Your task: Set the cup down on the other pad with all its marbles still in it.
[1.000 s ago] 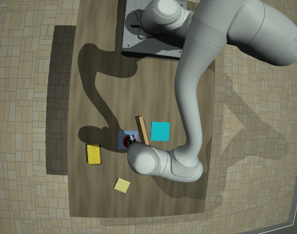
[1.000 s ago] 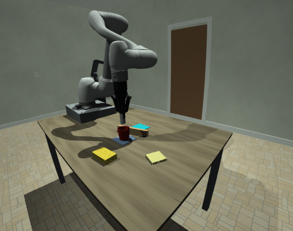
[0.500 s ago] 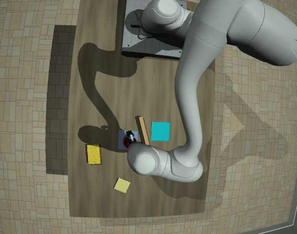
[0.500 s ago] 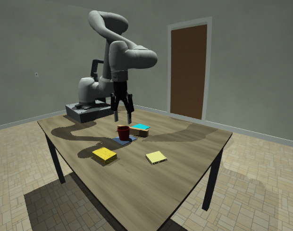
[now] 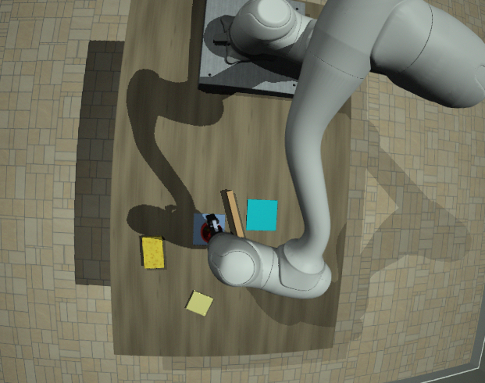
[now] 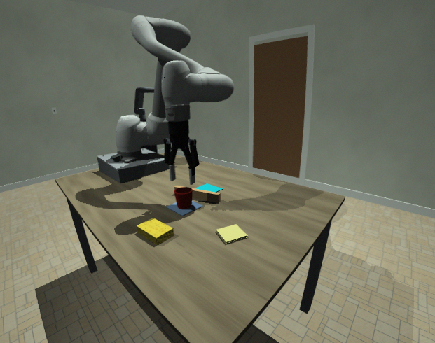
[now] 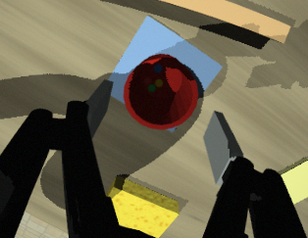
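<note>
The red cup is 11 cm below my hand. The rest, counted from my hand: wooden rail: 1 cm behind, 10 cm to the left, 13 cm below.
</note>
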